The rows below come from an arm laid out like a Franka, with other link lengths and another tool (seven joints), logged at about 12 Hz.
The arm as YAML. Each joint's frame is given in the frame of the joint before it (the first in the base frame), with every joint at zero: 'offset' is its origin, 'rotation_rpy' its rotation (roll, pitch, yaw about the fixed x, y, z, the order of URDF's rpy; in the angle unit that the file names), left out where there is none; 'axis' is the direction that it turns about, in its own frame. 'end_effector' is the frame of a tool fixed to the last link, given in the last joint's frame.
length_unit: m
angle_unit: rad
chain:
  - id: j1
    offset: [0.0, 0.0, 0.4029]
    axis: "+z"
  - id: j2
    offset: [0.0, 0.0, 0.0]
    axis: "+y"
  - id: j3
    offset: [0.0, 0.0, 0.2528]
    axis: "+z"
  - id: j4
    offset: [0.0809, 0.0, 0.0]
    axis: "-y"
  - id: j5
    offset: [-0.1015, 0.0, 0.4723]
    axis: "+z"
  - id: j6
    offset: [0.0, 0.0, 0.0]
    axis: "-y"
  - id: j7
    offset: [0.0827, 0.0, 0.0]
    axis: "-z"
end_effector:
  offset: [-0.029, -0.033, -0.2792]
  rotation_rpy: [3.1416, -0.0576, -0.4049]
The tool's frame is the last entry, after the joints.
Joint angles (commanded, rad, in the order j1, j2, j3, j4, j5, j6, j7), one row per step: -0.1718, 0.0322, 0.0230, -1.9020, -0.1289, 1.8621, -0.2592; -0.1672, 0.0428, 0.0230, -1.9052, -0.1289, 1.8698, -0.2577; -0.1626, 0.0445, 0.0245, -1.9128, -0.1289, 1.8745, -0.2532; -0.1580, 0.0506, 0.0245, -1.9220, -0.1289, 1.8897, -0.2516; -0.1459, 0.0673, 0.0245, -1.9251, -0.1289, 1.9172, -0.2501; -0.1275, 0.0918, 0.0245, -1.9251, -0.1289, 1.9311, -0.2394; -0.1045, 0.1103, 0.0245, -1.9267, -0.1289, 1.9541, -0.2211; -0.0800, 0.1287, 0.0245, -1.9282, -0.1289, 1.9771, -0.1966; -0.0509, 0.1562, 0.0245, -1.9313, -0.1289, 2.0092, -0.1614; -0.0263, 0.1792, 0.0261, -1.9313, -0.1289, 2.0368, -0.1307; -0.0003, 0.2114, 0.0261, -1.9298, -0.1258, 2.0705, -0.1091; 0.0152, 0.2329, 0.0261, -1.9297, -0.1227, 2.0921, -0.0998; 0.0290, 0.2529, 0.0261, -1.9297, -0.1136, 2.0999, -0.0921; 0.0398, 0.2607, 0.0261, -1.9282, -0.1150, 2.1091, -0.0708; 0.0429, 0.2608, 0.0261, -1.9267, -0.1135, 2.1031, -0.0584
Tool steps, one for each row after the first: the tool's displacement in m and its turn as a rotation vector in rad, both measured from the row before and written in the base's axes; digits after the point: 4 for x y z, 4 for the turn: 0.0007, 0.0029, -0.0079, 0.0014, 0.0058, 0.0040; -0.0008, 0.0041, -0.0048, 0.0006, 0.0041, 0.0022; 0.0009, 0.0030, -0.0079, 0.0008, -0.0001, 0.0048; 0.0063, 0.0073, -0.0108, 0.0007, -0.0078, 0.0138; 0.0027, 0.0116, -0.0146, 0.0016, 0.0093, 0.0094; 0.0053, 0.0146, -0.0114, -0.0002, -0.0049, 0.0075; 0.0047, 0.0159, -0.0113, -0.0005, -0.0057, 0.0028; 0.0043, 0.0194, -0.0175, -0.0002, -0.0053, -0.0023; 0.0041, 0.0177, -0.0133, 0.0003, -0.0078, -0.0013; 0.0040, 0.0184, -0.0183, 0.0043, -0.0050, 0.0064; 0.0015, 0.0112, -0.0128, 0.0040, -0.0009, 0.0067; -0.0028, 0.0109, -0.0127, 0.0074, 0.0119, 0.0017; 0.0008, 0.0073, -0.0038, -0.0017, -0.0049, -0.0088; -0.0015, 0.0023, 0.0004, -0.0004, 0.0034, -0.0106
